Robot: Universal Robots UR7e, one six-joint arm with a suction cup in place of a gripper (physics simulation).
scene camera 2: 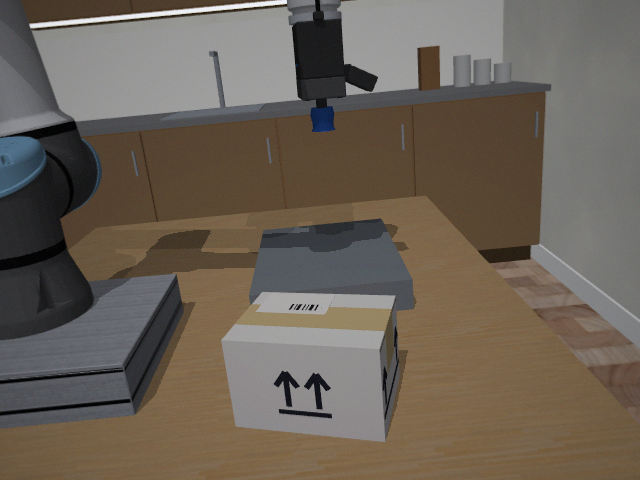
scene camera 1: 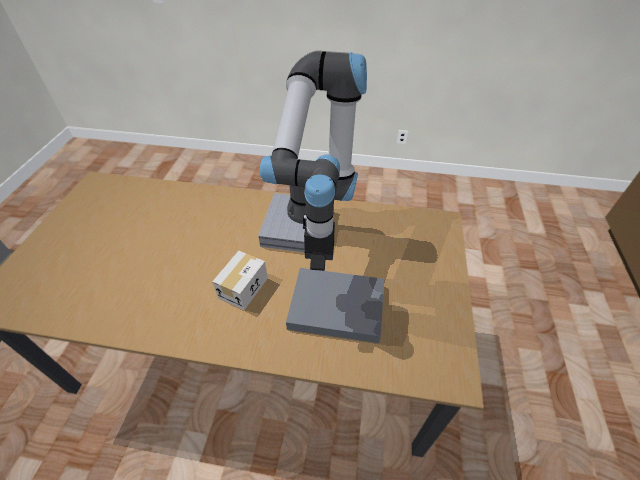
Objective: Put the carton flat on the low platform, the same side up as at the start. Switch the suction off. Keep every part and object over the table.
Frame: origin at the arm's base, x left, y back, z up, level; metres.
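Seen in the pictures: hand, its tool point: [scene camera 2: 323,129]; arm's base, origin of its link: [scene camera 2: 35,312] [scene camera 1: 305,211].
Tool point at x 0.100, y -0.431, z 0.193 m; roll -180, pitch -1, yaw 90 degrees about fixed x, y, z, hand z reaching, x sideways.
Pixels of each thing's top centre, then the offset from my tool point to it. Level surfaces: height alone.
- white carton, centre of its top: [scene camera 2: 313,316] [scene camera 1: 239,271] dx -0.295, dy +0.061, dz -0.158 m
- low grey platform, centre of its top: [scene camera 2: 325,250] [scene camera 1: 337,299] dx +0.063, dy +0.008, dz -0.215 m
- wooden table, height of its surface: dz -0.263 m
The white carton [scene camera 1: 240,280] [scene camera 2: 305,382] stands upright on the table, left of the low platform in scene camera 1. Its tape and barcode label face up, and the arrows on its sides point up. The low grey platform [scene camera 1: 325,304] [scene camera 2: 330,266] lies flat on the table and bears nothing. My gripper, a blue suction cup [scene camera 2: 323,121], hangs high in the air in scene camera 2, apart from the carton and the platform, with nothing on it. In scene camera 1 the cup itself is hidden behind the dark tool body.
The arm's base stands on a grey block [scene camera 1: 279,227] [scene camera 2: 149,351] at the back of the wooden table [scene camera 1: 129,258] [scene camera 2: 491,382]. The platform is nearer the table's right end in scene camera 1. A kitchen counter [scene camera 2: 361,100] stands beyond the table in scene camera 2.
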